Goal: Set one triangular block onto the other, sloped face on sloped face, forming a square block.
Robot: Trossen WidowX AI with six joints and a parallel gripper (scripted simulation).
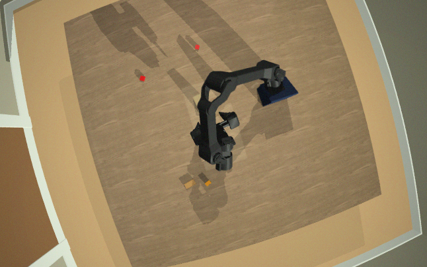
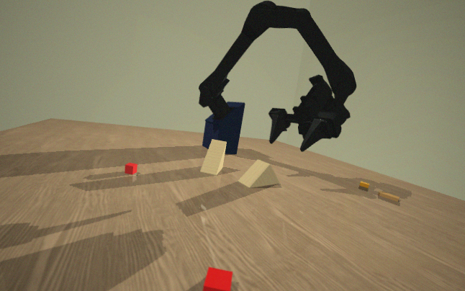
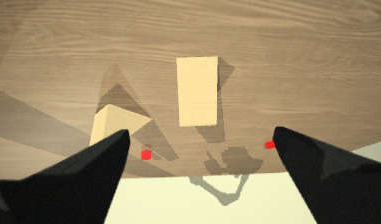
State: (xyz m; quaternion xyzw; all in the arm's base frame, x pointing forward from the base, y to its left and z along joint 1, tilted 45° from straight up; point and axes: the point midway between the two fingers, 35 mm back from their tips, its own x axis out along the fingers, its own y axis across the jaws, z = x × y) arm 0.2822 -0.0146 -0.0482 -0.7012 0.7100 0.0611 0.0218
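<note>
Right now the triangular block is 1 cm ahead of my gripper tip, 7 cm to the right of it and 6 cm below it. Round my gripper tip: flat tan bar 19 cm ahead, 23 cm to the left, 8 cm below; small orange cube 12 cm ahead, 25 cm to the left, 8 cm below.
</note>
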